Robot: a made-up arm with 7 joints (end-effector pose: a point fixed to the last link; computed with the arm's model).
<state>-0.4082 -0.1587 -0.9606 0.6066 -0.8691 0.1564 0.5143</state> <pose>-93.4 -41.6 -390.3 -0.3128 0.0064 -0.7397 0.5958</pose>
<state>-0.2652 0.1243 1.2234 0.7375 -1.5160 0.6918 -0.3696</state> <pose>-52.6 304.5 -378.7 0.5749 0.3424 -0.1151 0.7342</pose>
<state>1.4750 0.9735 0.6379 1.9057 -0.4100 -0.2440 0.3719</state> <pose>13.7 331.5 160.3 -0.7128 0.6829 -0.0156 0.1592</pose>
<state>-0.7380 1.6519 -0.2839 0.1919 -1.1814 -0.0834 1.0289</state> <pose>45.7 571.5 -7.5 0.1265 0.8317 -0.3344 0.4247</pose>
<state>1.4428 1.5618 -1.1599 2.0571 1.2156 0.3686 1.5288</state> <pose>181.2 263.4 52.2 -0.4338 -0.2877 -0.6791 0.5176</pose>
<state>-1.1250 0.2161 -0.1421 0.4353 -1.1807 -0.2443 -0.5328</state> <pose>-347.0 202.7 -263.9 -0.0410 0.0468 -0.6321 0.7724</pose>
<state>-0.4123 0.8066 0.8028 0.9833 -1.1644 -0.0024 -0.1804</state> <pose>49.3 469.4 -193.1 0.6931 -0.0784 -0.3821 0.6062</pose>
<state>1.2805 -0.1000 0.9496 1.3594 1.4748 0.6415 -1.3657</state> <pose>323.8 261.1 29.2 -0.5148 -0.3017 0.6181 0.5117</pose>
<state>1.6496 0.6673 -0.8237 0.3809 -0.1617 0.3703 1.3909</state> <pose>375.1 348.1 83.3 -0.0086 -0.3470 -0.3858 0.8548</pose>
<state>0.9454 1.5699 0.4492 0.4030 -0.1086 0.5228 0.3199</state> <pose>14.9 559.0 81.6 0.4492 -0.4528 0.4026 0.6566</pose>
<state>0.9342 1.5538 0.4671 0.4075 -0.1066 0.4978 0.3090</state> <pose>20.1 559.2 78.4 0.4525 -0.4617 0.3956 0.6524</pose>
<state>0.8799 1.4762 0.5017 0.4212 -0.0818 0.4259 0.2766</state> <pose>48.1 559.5 58.8 0.4509 -0.4833 0.3676 0.6542</pose>
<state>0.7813 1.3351 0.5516 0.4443 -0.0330 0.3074 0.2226</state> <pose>93.7 554.6 15.8 0.4374 -0.5159 0.3291 0.6590</pose>
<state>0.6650 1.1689 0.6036 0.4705 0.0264 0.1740 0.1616</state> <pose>135.3 540.0 -44.3 0.4122 -0.5469 0.3041 0.6622</pose>
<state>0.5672 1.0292 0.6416 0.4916 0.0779 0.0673 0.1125</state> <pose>158.8 520.4 -100.1 0.3869 -0.5650 0.2996 0.6643</pose>
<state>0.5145 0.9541 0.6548 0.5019 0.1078 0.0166 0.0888</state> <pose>167.3 507.0 -131.5 0.3713 -0.5694 0.3021 0.6683</pose>
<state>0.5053 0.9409 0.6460 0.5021 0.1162 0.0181 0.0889</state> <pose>169.3 503.9 -137.7 0.3651 -0.5660 0.3008 0.6752</pose>
